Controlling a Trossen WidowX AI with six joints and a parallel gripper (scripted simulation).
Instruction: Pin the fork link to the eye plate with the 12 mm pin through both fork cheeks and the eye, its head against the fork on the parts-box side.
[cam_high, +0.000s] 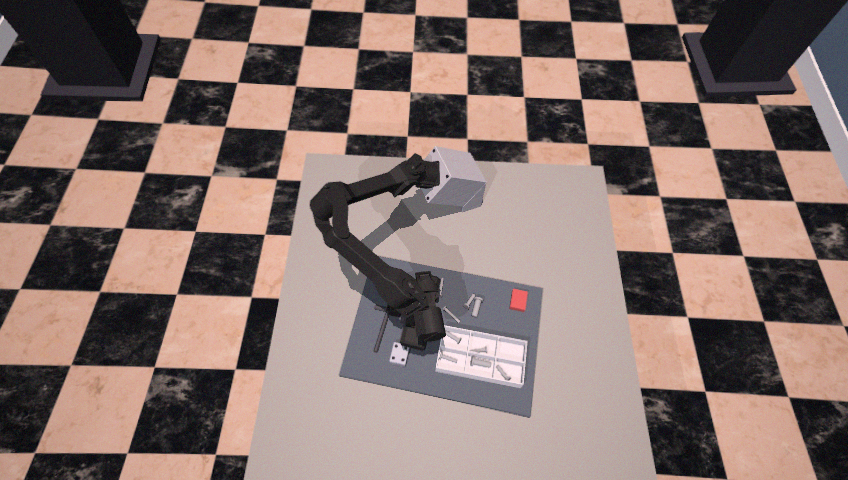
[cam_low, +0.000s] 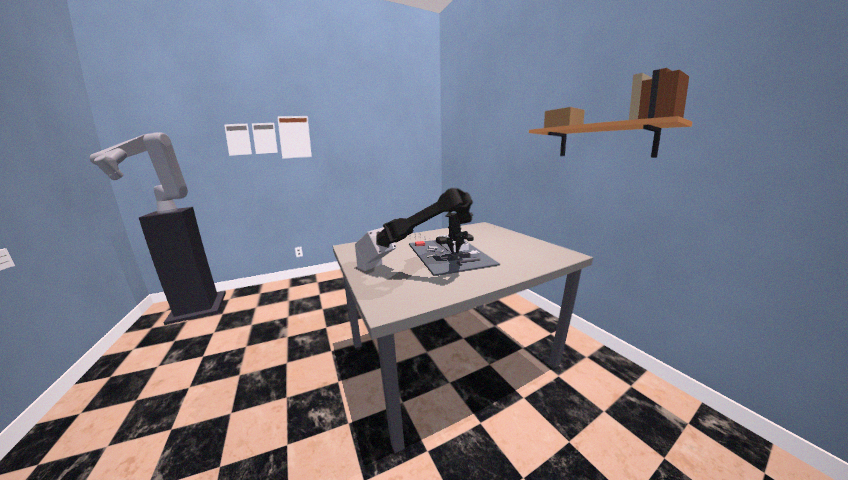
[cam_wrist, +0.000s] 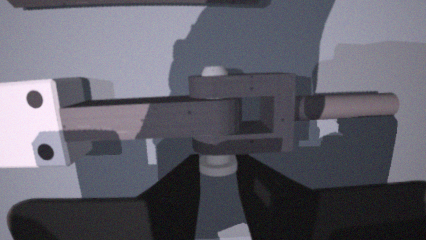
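Now: the eye plate 3 cm to the right of my hand, 3 cm below it and 1 cm ahead of it. Also, from my hand: dark fork link: 3 cm below, 3 cm behind, 2 cm to the right; then pin: 9 cm to the left, 4 cm below, 2 cm behind; then dark mat: 7 cm to the left, 5 cm below, 2 cm ahead.
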